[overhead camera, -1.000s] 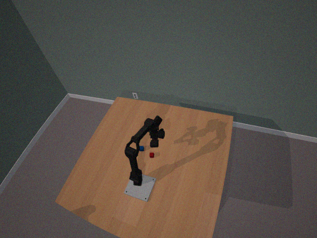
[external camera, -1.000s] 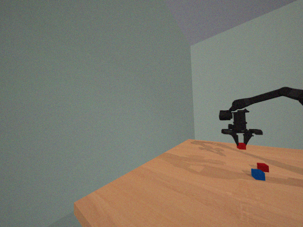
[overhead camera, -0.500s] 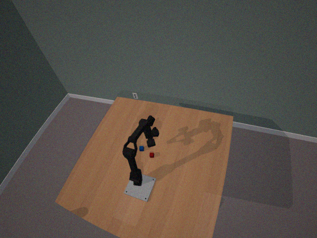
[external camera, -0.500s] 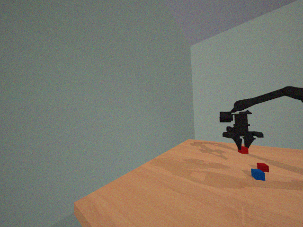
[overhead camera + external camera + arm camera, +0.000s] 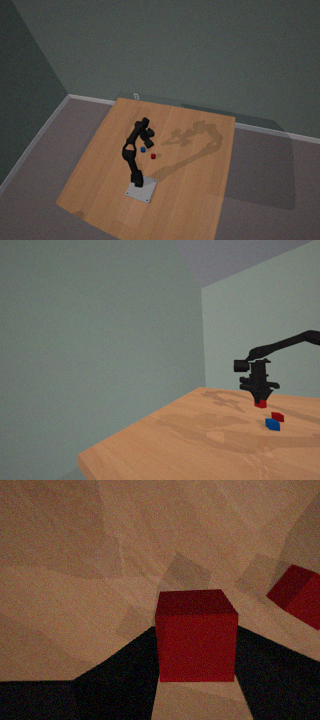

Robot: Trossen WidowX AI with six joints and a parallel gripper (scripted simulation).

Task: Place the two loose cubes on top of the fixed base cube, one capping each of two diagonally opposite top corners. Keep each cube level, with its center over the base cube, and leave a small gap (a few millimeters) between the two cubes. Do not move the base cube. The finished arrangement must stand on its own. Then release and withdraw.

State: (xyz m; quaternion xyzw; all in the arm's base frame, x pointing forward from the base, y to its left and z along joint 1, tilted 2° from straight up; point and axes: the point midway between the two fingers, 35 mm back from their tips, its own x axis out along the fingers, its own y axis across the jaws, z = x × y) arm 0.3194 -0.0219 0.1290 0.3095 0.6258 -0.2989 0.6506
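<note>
My gripper tip is now 70 mm above the blue base cube, 50 mm to the right of it and 20 mm past it. Also, from my gripper tip: red cube right at my gripper tip.
</note>
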